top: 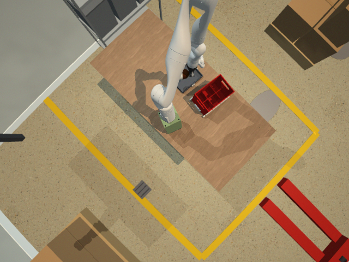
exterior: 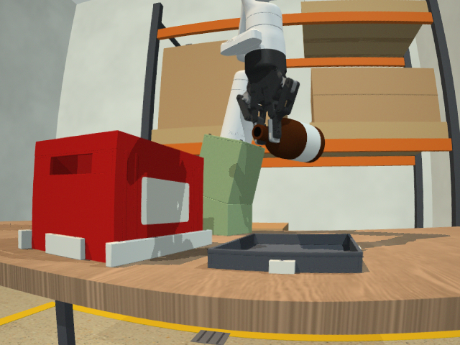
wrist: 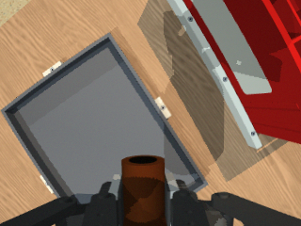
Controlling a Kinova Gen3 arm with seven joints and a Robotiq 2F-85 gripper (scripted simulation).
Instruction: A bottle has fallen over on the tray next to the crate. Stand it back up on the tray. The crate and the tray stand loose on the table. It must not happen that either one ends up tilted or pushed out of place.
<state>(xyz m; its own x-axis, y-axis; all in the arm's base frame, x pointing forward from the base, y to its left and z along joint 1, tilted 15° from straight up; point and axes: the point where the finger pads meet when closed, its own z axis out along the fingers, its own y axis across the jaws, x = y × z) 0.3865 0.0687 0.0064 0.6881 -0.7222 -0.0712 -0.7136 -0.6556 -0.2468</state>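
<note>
My hand is 40 mm past the brown bottle and 40 mm to the right of it. From my hand the other things lie so: red crate (10 mm behind, 250 mm to the right, 120 mm below); then dark grey tray (40 mm ahead, 40 mm to the left, 190 mm below).
</note>
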